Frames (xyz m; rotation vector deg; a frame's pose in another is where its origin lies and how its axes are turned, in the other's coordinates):
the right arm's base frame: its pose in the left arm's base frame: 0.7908 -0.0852 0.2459 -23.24 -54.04 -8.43
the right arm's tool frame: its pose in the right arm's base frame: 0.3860 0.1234 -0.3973 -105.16 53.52 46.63
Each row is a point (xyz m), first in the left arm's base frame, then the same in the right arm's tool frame.
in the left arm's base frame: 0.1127 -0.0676 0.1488
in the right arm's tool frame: -1.0689 0.4630 -0.4607
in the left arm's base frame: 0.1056 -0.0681 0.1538
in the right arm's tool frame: -1.0743 0.4612 -0.4673
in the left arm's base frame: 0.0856 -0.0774 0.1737
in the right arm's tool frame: -1.0849 0.4551 -0.4943
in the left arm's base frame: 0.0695 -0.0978 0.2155
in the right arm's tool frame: -1.0852 0.4354 -0.5395
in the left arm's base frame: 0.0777 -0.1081 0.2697
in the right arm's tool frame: -1.0700 0.3938 -0.5734
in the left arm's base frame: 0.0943 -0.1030 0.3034
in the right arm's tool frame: -1.0573 0.3590 -0.5813
